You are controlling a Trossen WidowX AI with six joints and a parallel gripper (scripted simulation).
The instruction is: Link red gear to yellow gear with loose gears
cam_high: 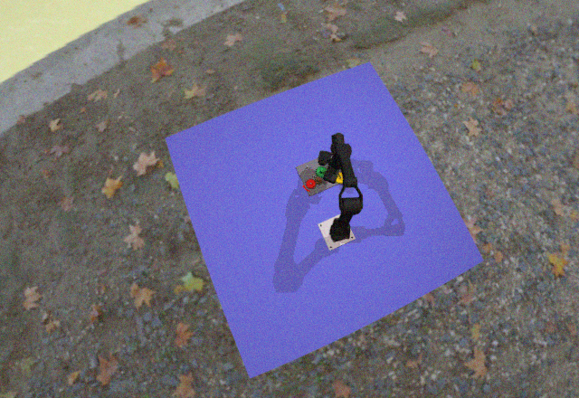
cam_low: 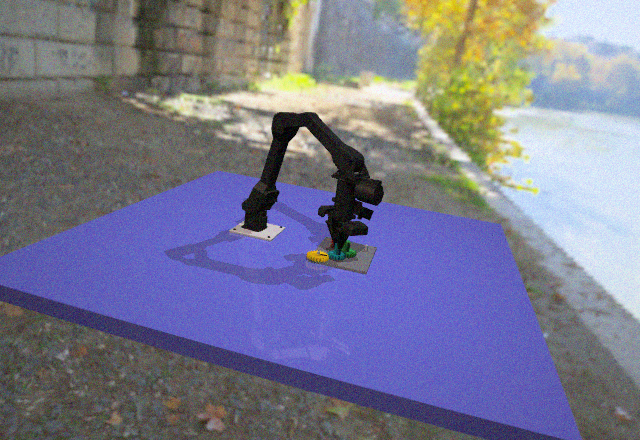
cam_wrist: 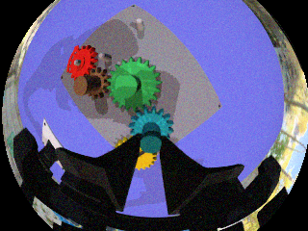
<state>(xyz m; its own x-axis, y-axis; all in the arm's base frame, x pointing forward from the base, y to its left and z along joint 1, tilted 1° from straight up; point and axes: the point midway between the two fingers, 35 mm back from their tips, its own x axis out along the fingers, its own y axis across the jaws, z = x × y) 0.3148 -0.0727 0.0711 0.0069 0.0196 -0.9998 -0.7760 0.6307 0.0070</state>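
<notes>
Right now the teal gear is 1 cm below my gripper tip. From my gripper tip the other things lie so: green gear (1 cm ahead, 5 cm to the left, 2 cm below); then yellow gear (5 cm behind, 3 cm to the right, 3 cm below); then brown gear (3 cm behind, 8 cm to the left, 2 cm below).
</notes>
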